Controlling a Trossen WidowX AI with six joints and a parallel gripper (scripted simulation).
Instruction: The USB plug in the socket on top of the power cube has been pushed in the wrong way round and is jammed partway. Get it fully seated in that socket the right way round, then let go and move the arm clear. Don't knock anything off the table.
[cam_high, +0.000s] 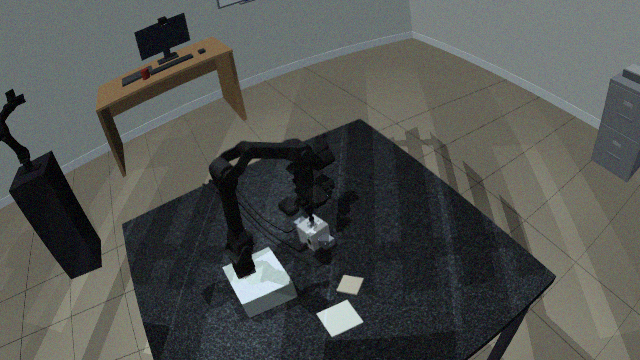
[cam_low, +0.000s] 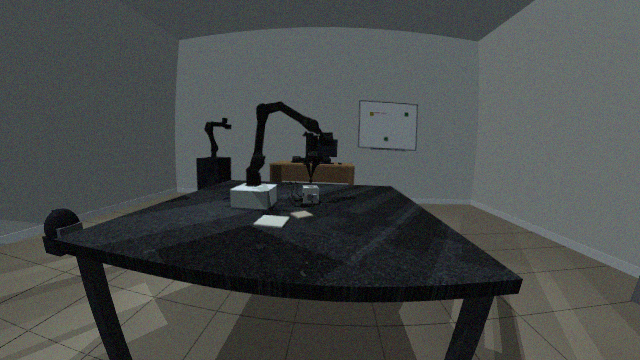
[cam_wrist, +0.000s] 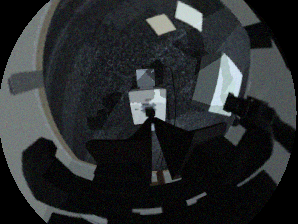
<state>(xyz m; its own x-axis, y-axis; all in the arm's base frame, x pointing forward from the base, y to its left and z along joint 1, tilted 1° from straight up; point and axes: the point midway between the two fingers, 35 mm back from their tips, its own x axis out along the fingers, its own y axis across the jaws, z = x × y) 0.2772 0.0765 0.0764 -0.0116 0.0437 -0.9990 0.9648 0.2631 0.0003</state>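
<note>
The dark USB plug is 20 mm below my gripper tip. The rest, counted from my gripper tip: yellowish note 250 mm to the right, 120 mm below, 10 mm ahead.
</note>
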